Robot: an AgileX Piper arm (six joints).
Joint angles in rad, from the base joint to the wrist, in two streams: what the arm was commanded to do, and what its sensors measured. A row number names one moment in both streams.
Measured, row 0:
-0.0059 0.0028 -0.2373 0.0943 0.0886 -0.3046
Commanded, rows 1 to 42:
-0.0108 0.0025 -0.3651 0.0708 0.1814 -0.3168
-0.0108 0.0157 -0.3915 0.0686 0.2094 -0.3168
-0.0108 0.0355 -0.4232 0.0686 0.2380 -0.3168
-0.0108 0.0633 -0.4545 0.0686 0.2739 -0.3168
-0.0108 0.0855 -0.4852 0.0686 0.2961 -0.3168
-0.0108 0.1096 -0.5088 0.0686 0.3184 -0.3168
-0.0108 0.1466 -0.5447 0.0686 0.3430 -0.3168
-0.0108 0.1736 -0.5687 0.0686 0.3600 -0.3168
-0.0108 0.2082 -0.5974 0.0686 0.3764 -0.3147
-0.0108 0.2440 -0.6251 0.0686 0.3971 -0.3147
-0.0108 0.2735 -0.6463 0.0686 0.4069 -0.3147
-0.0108 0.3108 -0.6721 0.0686 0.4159 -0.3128
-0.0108 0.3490 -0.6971 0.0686 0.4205 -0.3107
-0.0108 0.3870 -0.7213 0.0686 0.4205 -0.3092
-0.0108 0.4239 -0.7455 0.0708 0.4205 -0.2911
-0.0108 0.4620 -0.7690 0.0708 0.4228 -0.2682
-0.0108 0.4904 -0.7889 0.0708 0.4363 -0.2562
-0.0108 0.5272 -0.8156 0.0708 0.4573 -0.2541
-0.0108 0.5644 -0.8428 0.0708 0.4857 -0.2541
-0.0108 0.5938 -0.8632 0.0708 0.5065 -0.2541
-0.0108 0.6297 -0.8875 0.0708 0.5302 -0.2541
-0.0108 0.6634 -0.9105 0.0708 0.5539 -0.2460
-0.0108 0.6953 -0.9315 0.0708 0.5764 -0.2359
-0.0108 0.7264 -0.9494 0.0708 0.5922 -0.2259
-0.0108 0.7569 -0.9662 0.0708 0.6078 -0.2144
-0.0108 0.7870 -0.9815 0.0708 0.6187 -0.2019
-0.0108 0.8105 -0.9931 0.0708 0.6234 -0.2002
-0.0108 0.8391 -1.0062 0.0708 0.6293 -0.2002
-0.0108 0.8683 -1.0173 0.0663 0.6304 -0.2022
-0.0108 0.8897 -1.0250 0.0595 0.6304 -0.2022
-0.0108 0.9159 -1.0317 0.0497 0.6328 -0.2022
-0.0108 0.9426 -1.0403 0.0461 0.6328 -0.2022
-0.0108 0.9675 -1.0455 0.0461 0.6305 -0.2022
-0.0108 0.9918 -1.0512 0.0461 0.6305 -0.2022
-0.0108 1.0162 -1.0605 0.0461 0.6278 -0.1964
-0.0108 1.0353 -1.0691 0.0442 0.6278 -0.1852
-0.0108 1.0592 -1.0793 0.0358 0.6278 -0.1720
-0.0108 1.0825 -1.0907 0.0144 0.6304 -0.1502
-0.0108 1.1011 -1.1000 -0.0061 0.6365 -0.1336
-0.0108 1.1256 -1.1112 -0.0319 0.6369 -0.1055
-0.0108 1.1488 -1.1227 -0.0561 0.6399 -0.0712
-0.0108 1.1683 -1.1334 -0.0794 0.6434 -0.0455
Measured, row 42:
-0.0059 1.1016 -1.0946 0.0100 0.6229 -0.1373
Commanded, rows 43 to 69:
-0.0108 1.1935 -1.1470 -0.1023 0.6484 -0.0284
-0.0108 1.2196 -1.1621 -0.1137 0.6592 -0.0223
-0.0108 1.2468 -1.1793 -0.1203 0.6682 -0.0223
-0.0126 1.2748 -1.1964 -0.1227 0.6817 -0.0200
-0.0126 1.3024 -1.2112 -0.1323 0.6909 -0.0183
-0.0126 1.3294 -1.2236 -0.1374 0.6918 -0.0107
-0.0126 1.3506 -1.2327 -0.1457 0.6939 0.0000
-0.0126 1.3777 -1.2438 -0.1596 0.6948 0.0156
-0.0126 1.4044 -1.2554 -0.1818 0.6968 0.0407
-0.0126 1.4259 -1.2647 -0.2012 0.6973 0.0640
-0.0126 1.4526 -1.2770 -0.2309 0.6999 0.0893
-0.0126 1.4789 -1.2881 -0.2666 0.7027 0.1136
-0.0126 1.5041 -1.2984 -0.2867 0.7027 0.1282
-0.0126 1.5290 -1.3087 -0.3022 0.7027 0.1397
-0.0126 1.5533 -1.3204 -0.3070 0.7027 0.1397
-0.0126 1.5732 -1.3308 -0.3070 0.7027 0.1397
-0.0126 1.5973 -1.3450 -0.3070 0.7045 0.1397
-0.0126 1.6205 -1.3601 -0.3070 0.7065 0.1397
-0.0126 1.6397 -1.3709 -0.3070 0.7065 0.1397
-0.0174 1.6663 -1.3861 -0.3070 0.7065 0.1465
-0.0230 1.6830 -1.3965 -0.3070 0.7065 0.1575
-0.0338 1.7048 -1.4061 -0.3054 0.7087 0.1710
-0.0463 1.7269 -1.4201 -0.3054 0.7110 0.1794
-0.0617 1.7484 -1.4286 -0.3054 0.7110 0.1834
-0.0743 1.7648 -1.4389 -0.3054 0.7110 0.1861
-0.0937 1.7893 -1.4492 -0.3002 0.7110 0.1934
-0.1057 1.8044 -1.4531 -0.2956 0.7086 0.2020
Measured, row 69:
-0.0514 1.7424 -1.4236 -0.2922 0.6911 0.1702
